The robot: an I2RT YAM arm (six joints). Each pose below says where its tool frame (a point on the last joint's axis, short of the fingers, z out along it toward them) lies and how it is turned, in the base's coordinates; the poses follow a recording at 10 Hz.
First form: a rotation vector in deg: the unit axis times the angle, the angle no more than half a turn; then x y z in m.
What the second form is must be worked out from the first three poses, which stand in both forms.
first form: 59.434 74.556 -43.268 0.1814 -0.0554 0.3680
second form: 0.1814 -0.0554 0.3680 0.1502 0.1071 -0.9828 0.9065 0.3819 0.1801
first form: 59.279 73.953 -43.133 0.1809 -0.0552 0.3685
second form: 0.1809 -0.0552 0.3685 0.1590 0.1013 -0.9821 0.9047 0.3833 0.1860
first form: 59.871 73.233 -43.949 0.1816 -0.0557 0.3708
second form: 0.1816 -0.0557 0.3708 0.1638 0.0943 -0.9820 0.9109 0.3677 0.1873
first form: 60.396 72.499 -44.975 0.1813 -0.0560 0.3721
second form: 0.1813 -0.0560 0.3721 0.1667 0.0848 -0.9824 0.9178 0.3508 0.1860
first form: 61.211 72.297 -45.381 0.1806 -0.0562 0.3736
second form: 0.1806 -0.0562 0.3736 0.1682 0.0879 -0.9818 0.9224 0.3372 0.1883
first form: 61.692 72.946 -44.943 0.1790 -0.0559 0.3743
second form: 0.1790 -0.0559 0.3743 0.1646 0.1021 -0.9811 0.9222 0.3370 0.1898
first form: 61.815 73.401 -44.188 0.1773 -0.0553 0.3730
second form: 0.1773 -0.0553 0.3730 0.1650 0.1134 -0.9798 0.9189 0.3432 0.1944
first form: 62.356 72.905 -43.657 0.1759 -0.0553 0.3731
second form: 0.1759 -0.0553 0.3731 0.1774 0.1186 -0.9770 0.9172 0.3399 0.2078
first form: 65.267 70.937 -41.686 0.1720 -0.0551 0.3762
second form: 0.1720 -0.0551 0.3762 0.2271 0.1452 -0.9630 0.9119 0.3153 0.2626
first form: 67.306 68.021 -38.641 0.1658 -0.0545 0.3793
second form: 0.1658 -0.0545 0.3793 0.2941 0.1635 -0.9417 0.8926 0.3053 0.3318
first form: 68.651 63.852 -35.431 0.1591 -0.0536 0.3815
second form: 0.1591 -0.0536 0.3815 0.3749 0.1660 -0.9121 0.8617 0.3004 0.4089
